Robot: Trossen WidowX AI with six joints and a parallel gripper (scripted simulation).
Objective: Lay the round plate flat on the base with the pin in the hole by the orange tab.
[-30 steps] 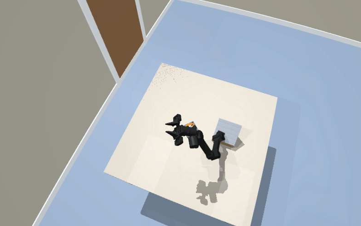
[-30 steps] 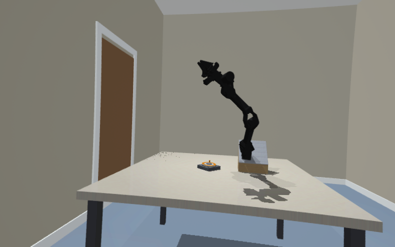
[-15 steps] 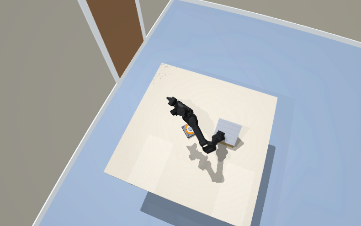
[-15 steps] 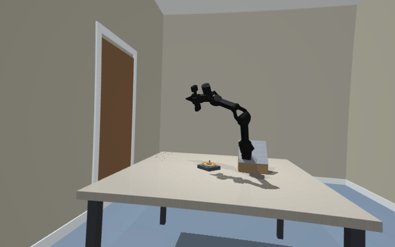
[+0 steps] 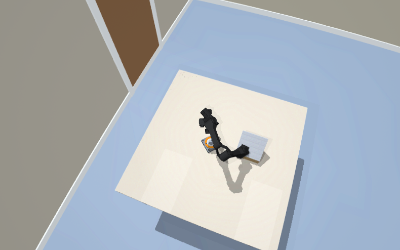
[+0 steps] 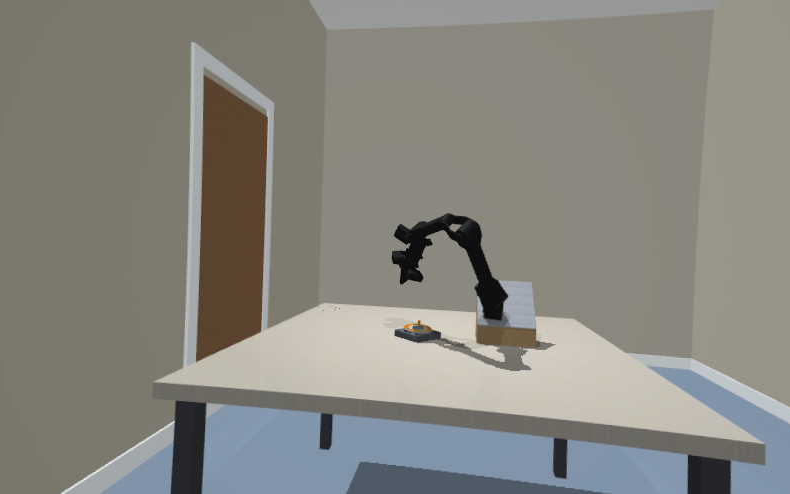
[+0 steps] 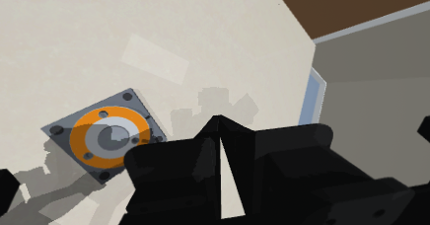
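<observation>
The round plate lies 150 mm below my gripper tip, 90 mm behind it and 60 mm to the left of it.
</observation>
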